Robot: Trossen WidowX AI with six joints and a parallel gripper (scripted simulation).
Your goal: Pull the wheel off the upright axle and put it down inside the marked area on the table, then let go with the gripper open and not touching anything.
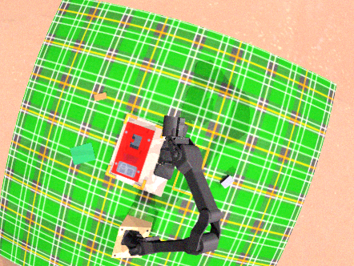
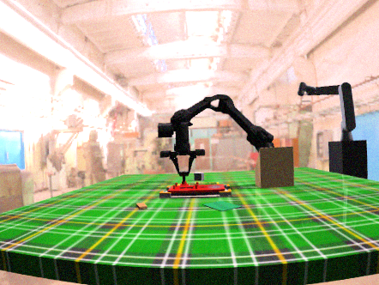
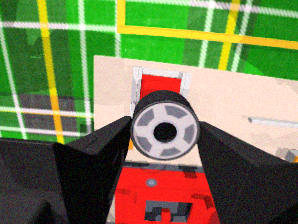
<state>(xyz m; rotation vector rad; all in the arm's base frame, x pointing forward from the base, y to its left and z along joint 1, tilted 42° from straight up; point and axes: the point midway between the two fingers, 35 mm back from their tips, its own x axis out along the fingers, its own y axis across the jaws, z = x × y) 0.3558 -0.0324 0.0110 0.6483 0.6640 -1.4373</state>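
Right now my gripper tip is 50 mm past the white piece, 240 mm to the left of it and 40 mm above it. The rest, counted from my gripper tip: wheel right at my gripper tip.
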